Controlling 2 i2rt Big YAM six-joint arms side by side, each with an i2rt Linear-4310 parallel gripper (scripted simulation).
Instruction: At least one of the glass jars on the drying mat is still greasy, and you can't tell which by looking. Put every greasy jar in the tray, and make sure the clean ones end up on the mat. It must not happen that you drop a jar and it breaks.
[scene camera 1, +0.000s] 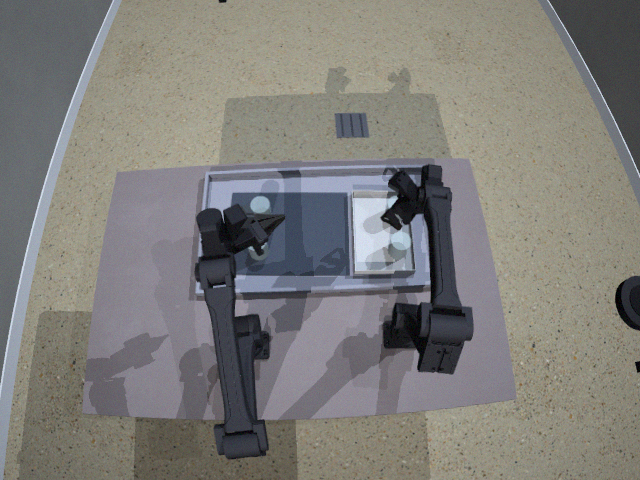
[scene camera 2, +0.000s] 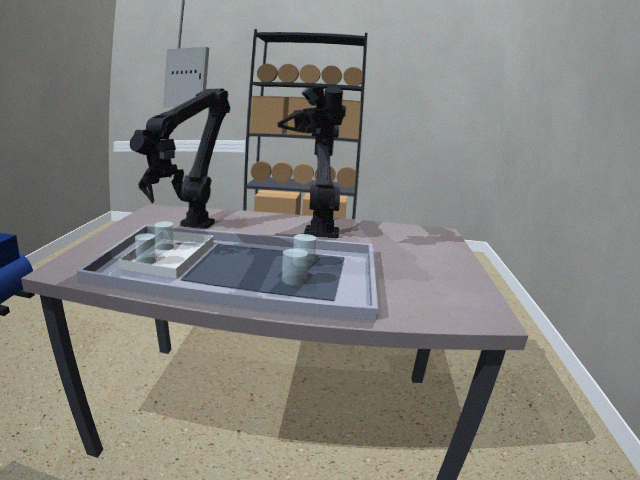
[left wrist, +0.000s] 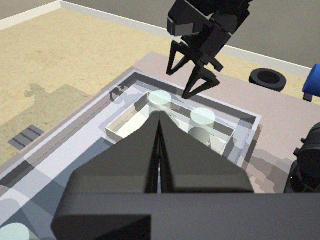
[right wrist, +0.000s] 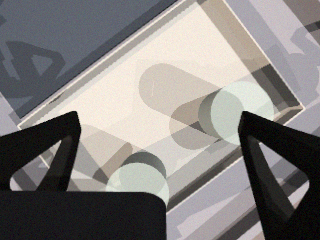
Note:
The pictures show: my left gripper, my right gripper, a white tray, a dark drying mat and a grey basin.
My left gripper is seen too in the left wrist view. My right gripper also shows in the left wrist view and in the right wrist view.

